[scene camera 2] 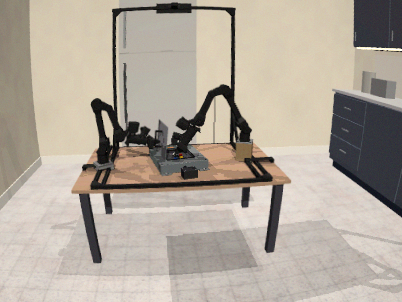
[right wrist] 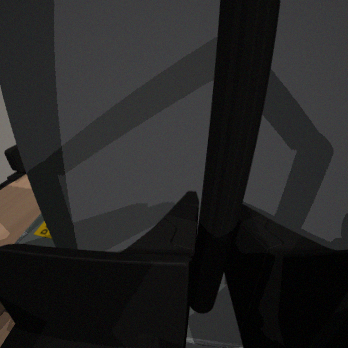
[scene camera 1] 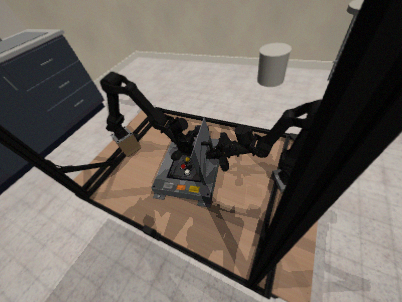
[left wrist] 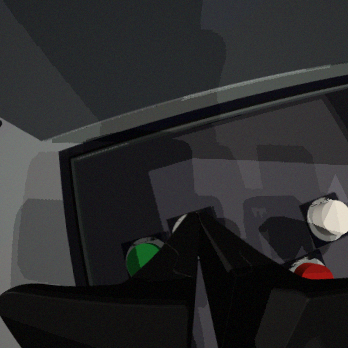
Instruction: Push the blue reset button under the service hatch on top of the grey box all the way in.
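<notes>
The grey box [scene camera 1: 161, 181] [scene camera 2: 186, 167] stands on the table with its service hatch [scene camera 1: 200, 150] [scene camera 2: 163, 134] [left wrist: 125, 55] [right wrist: 135, 125] raised. My left gripper [scene camera 1: 185, 153] [scene camera 2: 182, 150] [left wrist: 195, 220] is shut and empty, its tips pointing down into the opening. In the left wrist view the tips cover most of a button mount beside the green button [left wrist: 143, 257]; a bit of pale ring shows, but the blue cap is hidden. How deep the blue button sits cannot be seen. My right gripper [scene camera 1: 210, 151] [scene camera 2: 157, 143] [right wrist: 202, 199] is shut on the hatch's black handle [right wrist: 240, 105].
A white button [scene camera 1: 187, 172] [left wrist: 330, 217], a red button [scene camera 1: 183, 166] [left wrist: 314, 271] and a yellow button [scene camera 1: 187, 159] are in the same recess. The upright hatch stands between the two arms. A small black block [scene camera 2: 189, 172] is beside the box. A black frame edges the table.
</notes>
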